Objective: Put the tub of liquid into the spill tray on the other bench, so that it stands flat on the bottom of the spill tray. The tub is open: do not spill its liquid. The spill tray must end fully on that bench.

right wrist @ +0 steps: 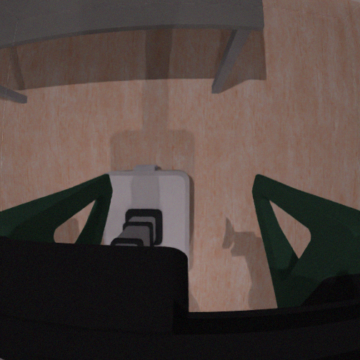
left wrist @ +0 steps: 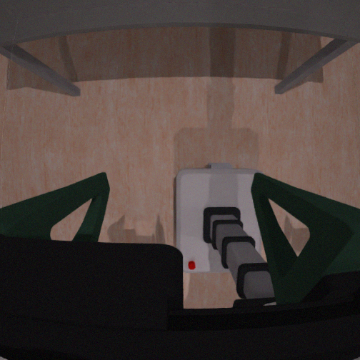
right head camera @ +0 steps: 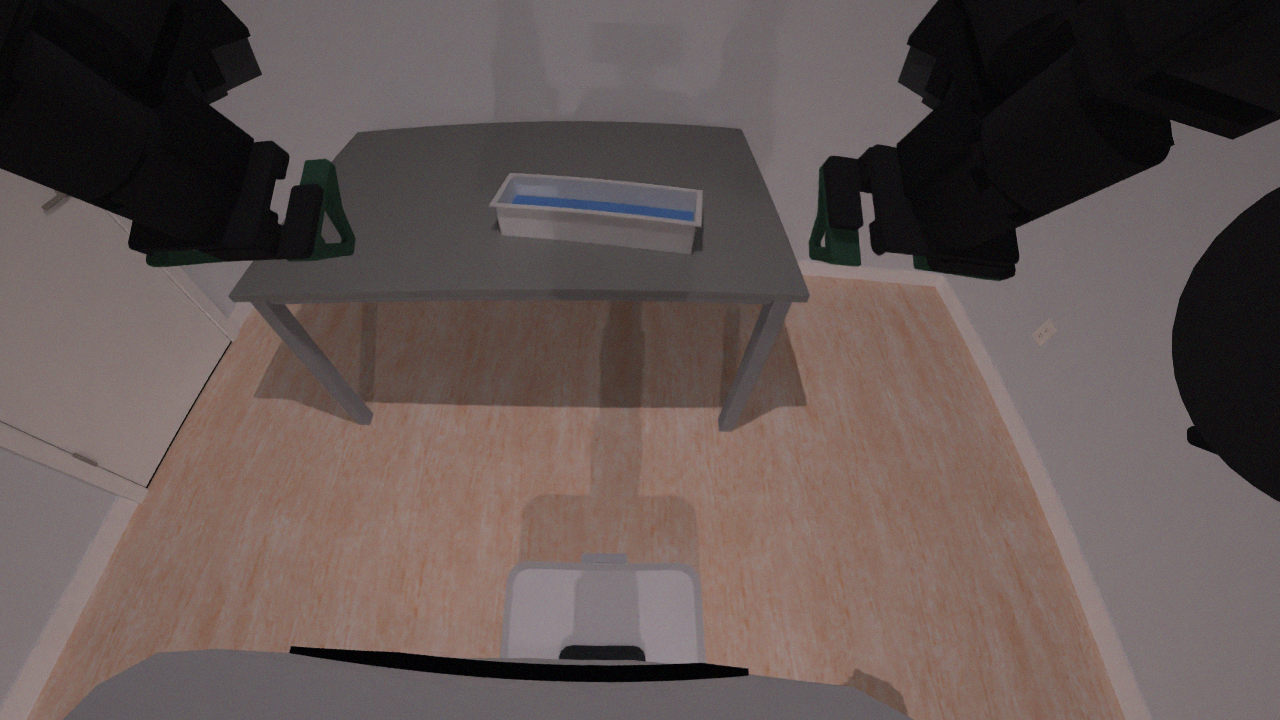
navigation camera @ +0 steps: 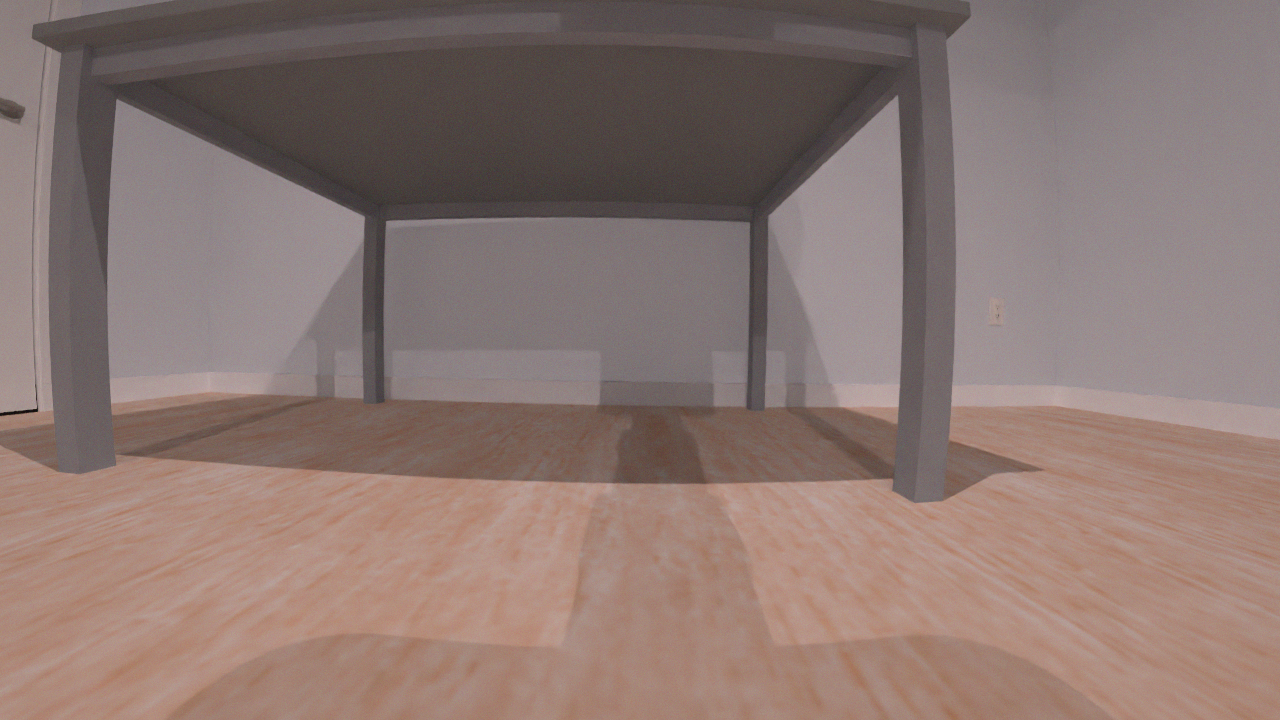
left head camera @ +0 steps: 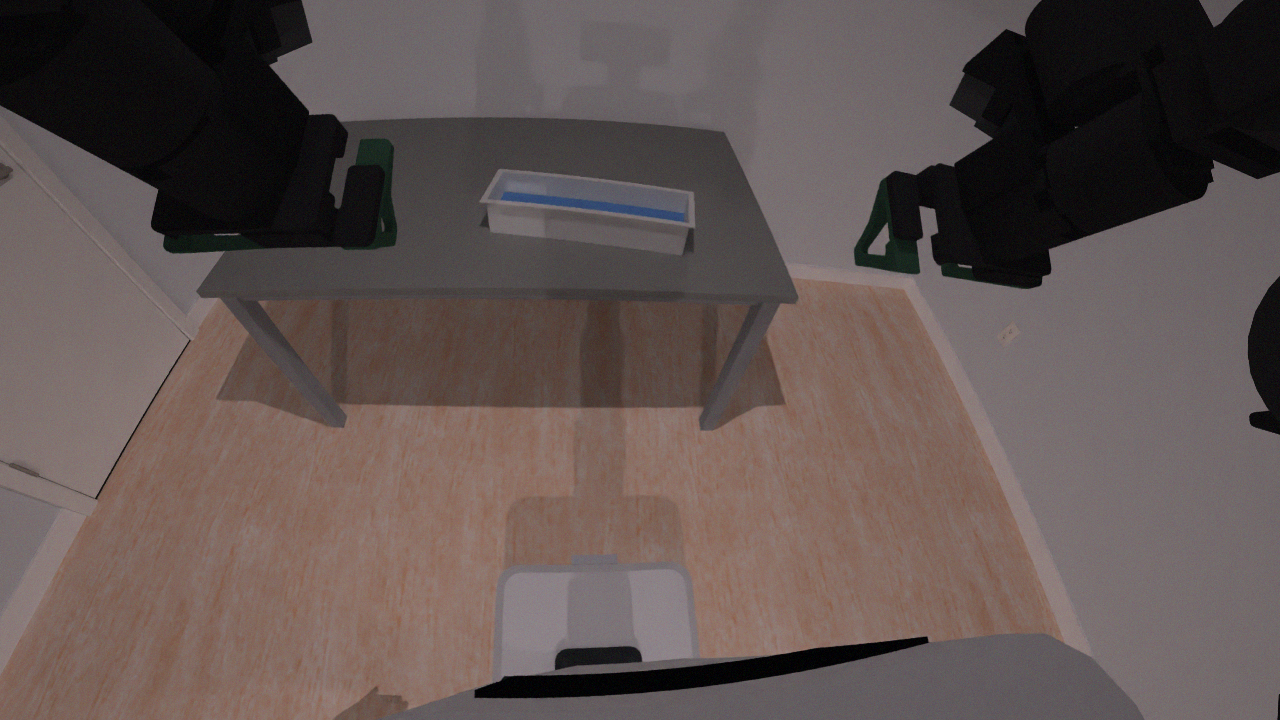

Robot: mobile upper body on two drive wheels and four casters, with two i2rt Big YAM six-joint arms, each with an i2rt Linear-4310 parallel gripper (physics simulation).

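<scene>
The white tub [left head camera: 586, 230] [right head camera: 595, 229] is long, open and holds blue liquid. It stands upright on the grey bench [left head camera: 429, 268] [right head camera: 402, 268], right of the bench's middle, with its long side roughly along the front edge. My left gripper [left head camera: 277, 246] [right head camera: 250, 259] [left wrist: 180, 180] is open and empty; it shows over the bench's left part in the head views, apart from the tub. My right gripper [left head camera: 944, 273] [right head camera: 908, 266] [right wrist: 181, 182] is open and empty, to the right of the bench in the head views. The spill tray and the other bench do not show.
The bench also shows in the left wrist view [left wrist: 175, 12], right wrist view [right wrist: 125, 17] and navigation view, where a front leg [navigation camera: 925, 268] stands at the right. My pale base [left head camera: 528, 617] [right head camera: 541, 617] is in front of the bench. A door [left head camera: 71, 313] [right head camera: 98, 313] is at the left.
</scene>
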